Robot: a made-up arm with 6 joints.
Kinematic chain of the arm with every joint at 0, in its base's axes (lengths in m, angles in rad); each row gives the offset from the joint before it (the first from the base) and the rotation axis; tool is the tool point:
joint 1: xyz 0 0 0.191 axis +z
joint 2: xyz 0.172 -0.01 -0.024 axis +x
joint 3: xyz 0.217 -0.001 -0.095 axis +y
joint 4: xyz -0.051 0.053 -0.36 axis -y
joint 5: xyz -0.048 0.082 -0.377 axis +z
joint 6: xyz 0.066 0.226 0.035 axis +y
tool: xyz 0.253 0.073 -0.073
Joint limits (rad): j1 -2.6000..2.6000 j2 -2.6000..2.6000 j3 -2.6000..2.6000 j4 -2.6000..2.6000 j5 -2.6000..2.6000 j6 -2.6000..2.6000
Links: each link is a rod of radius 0.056 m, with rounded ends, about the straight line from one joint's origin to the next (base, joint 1, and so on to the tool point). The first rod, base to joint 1, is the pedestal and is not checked.
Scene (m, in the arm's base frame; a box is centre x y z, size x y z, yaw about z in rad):
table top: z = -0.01
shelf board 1: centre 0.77 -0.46 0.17 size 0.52 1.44 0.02 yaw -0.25
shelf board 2: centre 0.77 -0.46 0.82 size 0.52 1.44 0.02 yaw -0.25
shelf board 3: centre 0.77 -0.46 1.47 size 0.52 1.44 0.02 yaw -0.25
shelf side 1: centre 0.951 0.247 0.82 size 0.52 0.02 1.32 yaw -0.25
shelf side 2: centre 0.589 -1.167 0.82 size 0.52 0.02 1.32 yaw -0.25
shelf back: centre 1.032 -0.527 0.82 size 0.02 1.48 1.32 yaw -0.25
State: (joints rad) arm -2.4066 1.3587 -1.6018 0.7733 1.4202 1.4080
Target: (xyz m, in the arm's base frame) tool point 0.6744 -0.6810 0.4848
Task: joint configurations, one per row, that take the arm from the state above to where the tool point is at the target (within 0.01 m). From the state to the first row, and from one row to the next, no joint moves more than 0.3 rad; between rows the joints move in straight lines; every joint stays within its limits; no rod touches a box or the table.
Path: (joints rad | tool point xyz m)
1: -2.4342 1.4480 -1.4823 0.4975 1.4199 1.5246 | -0.9134 -1.1295 0.3181
2: -2.4619 1.5373 -1.3629 0.2218 1.4197 1.6412 | -0.6826 -1.2629 0.3029
3: -2.4895 1.6266 -1.2434 -0.0540 1.4194 1.7578 | -0.4143 -1.2999 0.3384
4: -2.5171 1.7159 -1.1239 -0.3298 1.4192 1.8744 | -0.1522 -1.2306 0.4032
5: -2.5447 1.8052 -1.0045 -0.6055 1.4189 1.9910 | 0.0643 -1.0650 0.4671
6: -2.5724 1.8945 -0.8850 -0.8813 1.4186 2.1076 | 0.2066 -0.8324 0.5006
7: -2.6000 1.9838 -0.7655 -1.1570 1.4184 2.2242 | 0.2604 -0.5753 0.4848
8: -2.4813 1.9058 -0.6578 -0.9396 1.4186 2.0484 | 0.3990 -0.6340 0.4994
9: -2.3626 1.8278 -0.5501 -0.7222 1.4188 1.8726 | 0.5388 -0.6699 0.4991
10: -2.2440 1.7498 -0.4424 -0.5048 1.4190 1.6968 | 0.6744 -0.6810 0.4848

